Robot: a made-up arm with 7 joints. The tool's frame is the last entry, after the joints.
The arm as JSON. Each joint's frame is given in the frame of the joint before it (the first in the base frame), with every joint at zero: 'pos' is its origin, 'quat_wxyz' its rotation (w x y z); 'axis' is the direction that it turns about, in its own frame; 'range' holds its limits. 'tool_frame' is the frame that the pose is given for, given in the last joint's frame.
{
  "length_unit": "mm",
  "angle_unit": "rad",
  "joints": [
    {
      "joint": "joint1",
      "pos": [
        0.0,
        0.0,
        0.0
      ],
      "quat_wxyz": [
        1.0,
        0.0,
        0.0,
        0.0
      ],
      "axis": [
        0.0,
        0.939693,
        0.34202
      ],
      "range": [
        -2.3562,
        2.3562
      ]
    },
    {
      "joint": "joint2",
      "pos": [
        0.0,
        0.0,
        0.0
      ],
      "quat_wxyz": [
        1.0,
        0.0,
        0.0,
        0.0
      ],
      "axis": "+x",
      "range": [
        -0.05,
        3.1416
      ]
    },
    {
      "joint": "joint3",
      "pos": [
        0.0,
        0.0,
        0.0
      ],
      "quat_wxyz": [
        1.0,
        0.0,
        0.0,
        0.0
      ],
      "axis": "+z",
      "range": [
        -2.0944,
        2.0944
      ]
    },
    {
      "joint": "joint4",
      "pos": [
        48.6,
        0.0,
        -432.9
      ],
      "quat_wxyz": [
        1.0,
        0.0,
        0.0,
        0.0
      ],
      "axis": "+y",
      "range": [
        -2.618,
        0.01
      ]
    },
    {
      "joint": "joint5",
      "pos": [
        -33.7,
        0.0,
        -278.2
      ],
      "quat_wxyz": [
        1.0,
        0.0,
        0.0,
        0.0
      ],
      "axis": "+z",
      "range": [
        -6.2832,
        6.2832
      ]
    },
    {
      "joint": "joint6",
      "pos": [
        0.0,
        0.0,
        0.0
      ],
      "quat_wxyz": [
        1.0,
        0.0,
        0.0,
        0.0
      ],
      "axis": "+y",
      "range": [
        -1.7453,
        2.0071
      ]
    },
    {
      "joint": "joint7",
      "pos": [
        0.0,
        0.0,
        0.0
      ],
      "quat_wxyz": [
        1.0,
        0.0,
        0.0,
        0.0
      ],
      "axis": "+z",
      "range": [
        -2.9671,
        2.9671
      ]
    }
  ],
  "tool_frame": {
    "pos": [
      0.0,
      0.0,
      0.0
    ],
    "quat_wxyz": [
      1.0,
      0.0,
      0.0,
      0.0
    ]
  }
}
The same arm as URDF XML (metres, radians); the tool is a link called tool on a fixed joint. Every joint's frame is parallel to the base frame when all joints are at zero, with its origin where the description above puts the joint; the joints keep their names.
<robot name="arm">
  <joint name="tool_joint" type="fixed">
    <parent link="link7"/>
    <child link="tool"/>
    <origin xyz="0 0 0" rpy="0 0 0"/>
  </joint>
  <joint name="joint7" type="revolute">
    <parent link="link6"/>
    <child link="link7"/>
    <origin xyz="0 0 0" rpy="0 0 0"/>
    <axis xyz="0 0 1"/>
    <limit lower="-2.9671" upper="2.9671"/>
  </joint>
  <joint name="joint6" type="revolute">
    <parent link="link5"/>
    <child link="link6"/>
    <origin xyz="0 0 0" rpy="0 0 0"/>
    <axis xyz="0 1 0"/>
    <limit lower="-1.7453" upper="2.0071"/>
  </joint>
  <joint name="joint5" type="revolute">
    <parent link="link4"/>
    <child link="link5"/>
    <origin xyz="-0.0337 0 -0.2782" rpy="0 0 0"/>
    <axis xyz="0 0 1"/>
    <limit lower="-6.2832" upper="6.2832"/>
  </joint>
  <joint name="joint4" type="revolute">
    <parent link="link3"/>
    <child link="link4"/>
    <origin xyz="0.0486 0 -0.4329" rpy="0 0 0"/>
    <axis xyz="0 1 0"/>
    <limit lower="-2.618" upper="0.01"/>
  </joint>
  <joint name="joint3" type="revolute">
    <parent link="link2"/>
    <child link="link3"/>
    <origin xyz="0 0 0" rpy="0 0 0"/>
    <axis xyz="0 0 1"/>
    <limit lower="-2.0944" upper="2.0944"/>
  </joint>
  <joint name="joint2" type="revolute">
    <parent link="link1"/>
    <child link="link2"/>
    <origin xyz="0 0 0" rpy="0 0 0"/>
    <axis xyz="1 0 0"/>
    <limit lower="-0.05" upper="3.1416"/>
  </joint>
  <joint name="joint1" type="revolute">
    <parent link="base_link"/>
    <child link="link1"/>
    <origin xyz="0 0 0" rpy="0 0 0"/>
    <axis xyz="0 0.9397 0.342"/>
    <limit lower="-2.3562" upper="2.3562"/>
  </joint>
  <link name="base_link"/>
  <link name="link1"/>
  <link name="link2"/>
  <link name="link3"/>
  <link name="link4"/>
  <link name="link5"/>
  <link name="link6"/>
  <link name="link7"/>
  <link name="tool"/>
</robot>

